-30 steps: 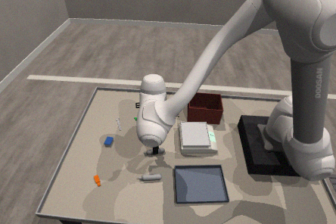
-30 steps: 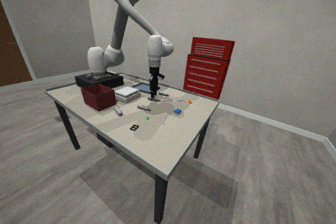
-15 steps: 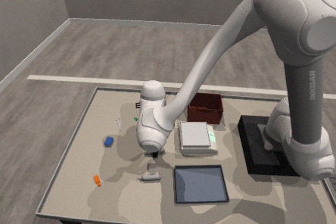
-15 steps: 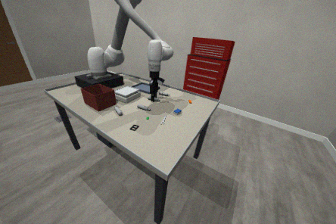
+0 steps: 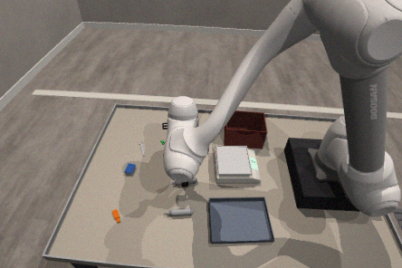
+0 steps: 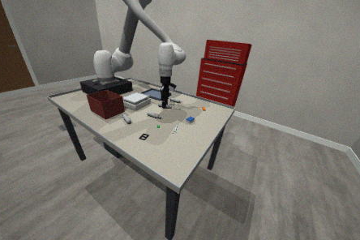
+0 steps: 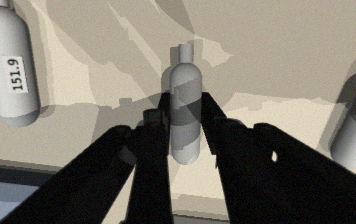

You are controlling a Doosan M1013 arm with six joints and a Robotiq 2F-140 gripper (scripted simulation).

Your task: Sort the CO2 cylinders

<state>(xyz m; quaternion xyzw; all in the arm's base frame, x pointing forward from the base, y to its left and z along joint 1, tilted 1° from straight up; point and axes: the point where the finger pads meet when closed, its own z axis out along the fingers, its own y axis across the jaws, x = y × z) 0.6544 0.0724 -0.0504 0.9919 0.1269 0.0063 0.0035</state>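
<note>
My gripper is now 220 mm past the scale plate, 100 mm to the left of it and 20 mm below it. From my hand the other things lie so: grey CO2 cylinder 170 mm to the right, 60 mm ahead, 30 mm below; then white scale 230 mm behind, 110 mm to the right; then blue block 260 mm ahead, 50 mm to the right, 20 mm below.
</note>
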